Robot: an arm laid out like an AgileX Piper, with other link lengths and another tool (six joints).
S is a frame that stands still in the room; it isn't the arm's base.
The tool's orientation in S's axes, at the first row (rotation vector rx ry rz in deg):
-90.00 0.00 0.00
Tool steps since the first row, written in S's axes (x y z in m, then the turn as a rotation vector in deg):
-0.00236 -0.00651 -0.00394 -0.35 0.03 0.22
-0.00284 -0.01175 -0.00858 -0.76 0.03 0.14
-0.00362 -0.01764 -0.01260 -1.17 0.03 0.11
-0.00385 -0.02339 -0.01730 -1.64 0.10 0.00
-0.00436 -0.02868 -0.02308 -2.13 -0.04 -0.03
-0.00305 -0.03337 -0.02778 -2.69 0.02 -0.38
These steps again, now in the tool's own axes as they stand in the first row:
-0.00236 0.00394 -0.00651 -0.35 -0.22 0.03
-0.00284 0.00858 -0.01175 -0.76 -0.14 0.03
-0.00362 0.01260 -0.01764 -1.17 -0.11 0.03
-0.00385 0.01730 -0.02339 -1.64 0.00 0.10
-0.00436 0.02308 -0.02868 -2.13 0.03 -0.04
-0.00305 0.02778 -0.03337 -2.69 0.38 0.02

